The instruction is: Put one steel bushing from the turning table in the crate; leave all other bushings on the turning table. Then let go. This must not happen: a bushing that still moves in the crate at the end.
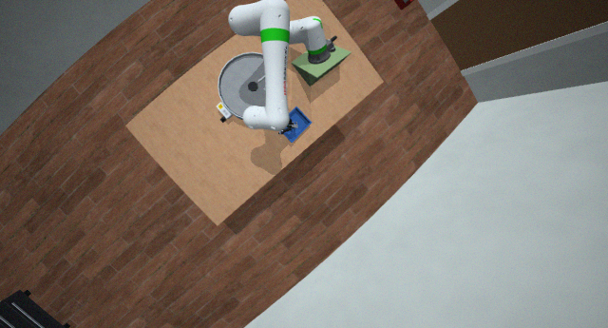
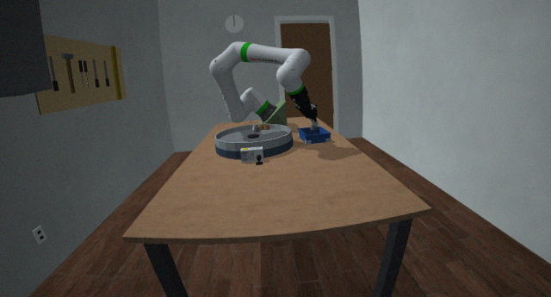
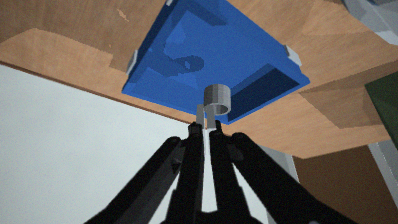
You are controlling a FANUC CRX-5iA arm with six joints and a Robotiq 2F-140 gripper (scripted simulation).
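Right now my hand is 8 cm above the blue crate and 2 cm past it. From my hand the other things lie so: round grey turning table 35 cm to the right, 5 cm below, 1 cm ahead.
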